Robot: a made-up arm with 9 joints.
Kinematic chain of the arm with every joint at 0, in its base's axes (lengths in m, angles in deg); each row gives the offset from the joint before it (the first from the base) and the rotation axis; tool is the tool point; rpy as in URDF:
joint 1: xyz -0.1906 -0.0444 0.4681 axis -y
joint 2: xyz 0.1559 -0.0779 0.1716 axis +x
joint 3: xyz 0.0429 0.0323 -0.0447 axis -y
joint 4: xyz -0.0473 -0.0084 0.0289 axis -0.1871 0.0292 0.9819
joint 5: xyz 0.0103 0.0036 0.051 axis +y
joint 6: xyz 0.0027 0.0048 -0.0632 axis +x
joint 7: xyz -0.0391 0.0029 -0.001 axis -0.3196 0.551 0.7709
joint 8: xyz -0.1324 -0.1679 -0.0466 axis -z
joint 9: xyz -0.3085 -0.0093 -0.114 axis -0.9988 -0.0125 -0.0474
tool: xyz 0.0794 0.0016 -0.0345 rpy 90 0 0
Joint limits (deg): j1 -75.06..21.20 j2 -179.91..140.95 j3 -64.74..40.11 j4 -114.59..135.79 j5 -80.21..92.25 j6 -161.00..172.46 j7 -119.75..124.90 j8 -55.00..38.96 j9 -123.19..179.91
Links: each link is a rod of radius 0.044 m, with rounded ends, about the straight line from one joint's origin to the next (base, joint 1, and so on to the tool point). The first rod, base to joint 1, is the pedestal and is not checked.
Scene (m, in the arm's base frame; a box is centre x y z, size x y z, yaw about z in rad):
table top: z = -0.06
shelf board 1: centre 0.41 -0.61 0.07 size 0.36 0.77 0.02 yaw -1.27
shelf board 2: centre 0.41 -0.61 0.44 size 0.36 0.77 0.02 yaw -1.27
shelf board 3: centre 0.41 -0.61 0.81 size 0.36 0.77 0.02 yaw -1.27
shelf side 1: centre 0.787 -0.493 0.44 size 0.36 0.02 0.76 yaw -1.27
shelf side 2: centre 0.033 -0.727 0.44 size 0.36 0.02 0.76 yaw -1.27
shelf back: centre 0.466 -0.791 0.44 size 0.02 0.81 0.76 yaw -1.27
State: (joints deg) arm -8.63 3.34 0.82 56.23 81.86 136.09 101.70 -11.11 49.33
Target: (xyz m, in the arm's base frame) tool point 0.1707 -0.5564 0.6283
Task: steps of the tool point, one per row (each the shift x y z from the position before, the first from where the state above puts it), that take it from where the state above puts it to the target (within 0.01 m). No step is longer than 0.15 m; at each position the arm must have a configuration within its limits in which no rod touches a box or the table.
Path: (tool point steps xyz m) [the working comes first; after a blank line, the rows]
Joints at the target: -26.16 -8.16 -7.76 95.22 92.25 102.97 93.75 -2.40 49.41
Straight joint move there: touches shelf side 2.

1: 0.0445 -0.0389 0.1193
2: 0.0936 -0.0185 0.0901
3: 0.1239 0.0007 0.0418
4: 0.1301 0.0175 -0.0147
5: 0.1119 0.0312 -0.0679
6: -0.0238 -0.0944 0.0004
7: 0.0003 -0.0695 -0.0198
8: 0.0340 -0.0383 -0.0104
9: 0.0542 -0.0065 0.0298

